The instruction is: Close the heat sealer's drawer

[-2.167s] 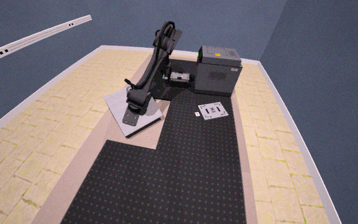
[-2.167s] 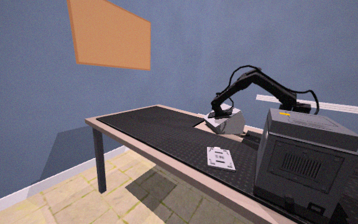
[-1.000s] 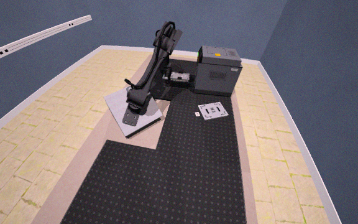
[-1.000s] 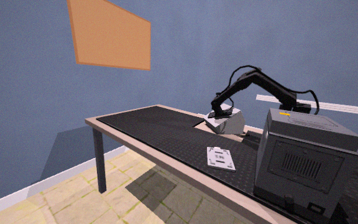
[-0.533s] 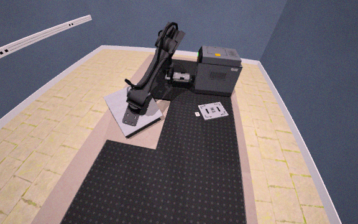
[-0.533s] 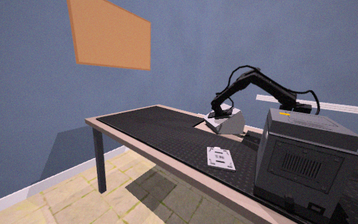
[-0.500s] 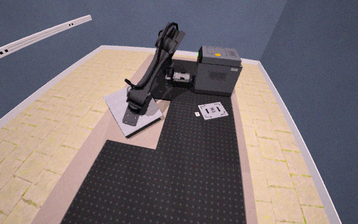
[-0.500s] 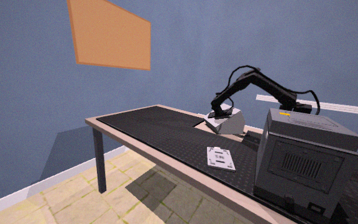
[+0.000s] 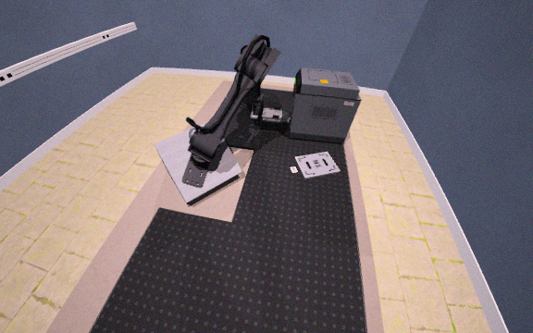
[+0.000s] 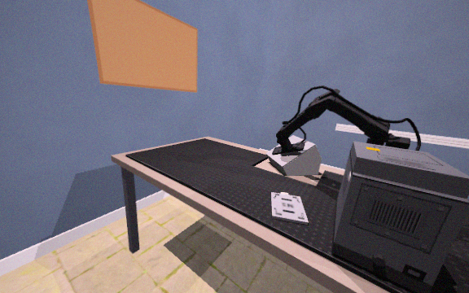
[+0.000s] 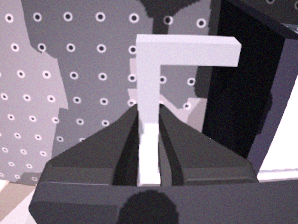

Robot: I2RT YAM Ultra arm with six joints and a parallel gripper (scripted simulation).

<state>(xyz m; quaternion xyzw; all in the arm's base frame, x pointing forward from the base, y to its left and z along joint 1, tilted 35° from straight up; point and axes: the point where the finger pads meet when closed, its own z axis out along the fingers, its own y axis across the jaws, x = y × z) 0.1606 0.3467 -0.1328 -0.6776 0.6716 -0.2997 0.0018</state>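
My gripper is now 11 cm short of the sealer drawer, 1 cm to the left of it and 1 cm above it. From my hand the other things lie so: white tag (30 cm to the right, 20 cm ahead, 8 cm below).
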